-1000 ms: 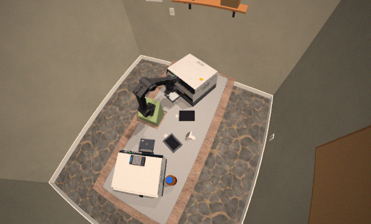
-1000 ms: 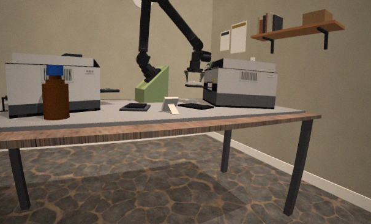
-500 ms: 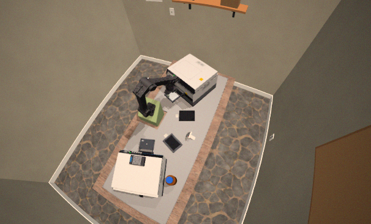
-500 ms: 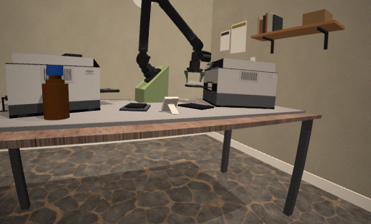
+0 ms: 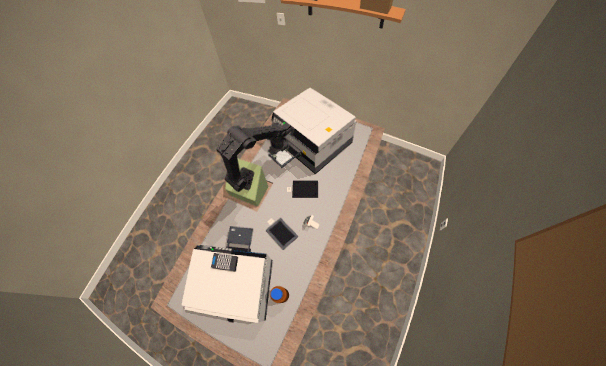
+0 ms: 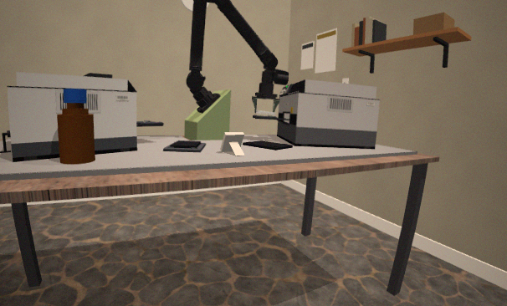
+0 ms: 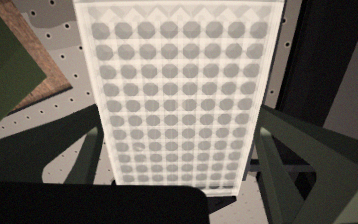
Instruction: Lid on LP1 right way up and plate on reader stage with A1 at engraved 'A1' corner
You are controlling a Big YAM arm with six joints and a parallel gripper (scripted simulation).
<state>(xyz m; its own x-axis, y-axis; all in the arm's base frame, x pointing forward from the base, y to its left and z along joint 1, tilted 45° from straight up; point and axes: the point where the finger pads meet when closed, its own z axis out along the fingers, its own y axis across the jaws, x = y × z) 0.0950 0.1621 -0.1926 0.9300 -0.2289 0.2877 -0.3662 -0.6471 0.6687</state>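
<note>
Now: the lidded white well plate right at my hand. Round my hand: black pad 220 mm ahead, 130 mm below, 100 mm to the right; then dark lid 420 mm to the right, 220 mm ahead, 120 mm below; then grey pad 420 mm to the right, 220 mm ahead, 130 mm below.
</note>
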